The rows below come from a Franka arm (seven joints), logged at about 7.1 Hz.
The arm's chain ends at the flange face. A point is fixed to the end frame.
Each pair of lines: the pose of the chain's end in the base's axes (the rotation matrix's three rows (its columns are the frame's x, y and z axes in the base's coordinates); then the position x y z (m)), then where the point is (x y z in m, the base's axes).
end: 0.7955, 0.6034, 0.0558; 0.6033, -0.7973, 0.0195; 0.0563, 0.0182, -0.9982; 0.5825, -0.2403, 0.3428
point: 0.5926 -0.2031 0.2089
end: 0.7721, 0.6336, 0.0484; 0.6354, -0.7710, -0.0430; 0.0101, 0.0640, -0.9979; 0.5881, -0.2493, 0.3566
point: 0.5959 -0.2204 0.2205
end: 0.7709, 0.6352, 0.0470; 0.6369, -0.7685, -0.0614; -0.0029, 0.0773, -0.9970; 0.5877, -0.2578, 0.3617
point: 0.5953 -0.2315 0.2250
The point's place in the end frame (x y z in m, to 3 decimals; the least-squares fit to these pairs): 0.023 -0.026 0.135
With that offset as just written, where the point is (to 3 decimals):
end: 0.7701, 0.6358, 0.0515; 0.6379, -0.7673, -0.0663; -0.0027, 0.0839, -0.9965; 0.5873, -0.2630, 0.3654
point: 0.595 -0.237 0.229
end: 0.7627, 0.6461, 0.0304; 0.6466, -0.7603, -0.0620; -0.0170, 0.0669, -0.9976; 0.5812, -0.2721, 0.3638
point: 0.586 -0.246 0.227
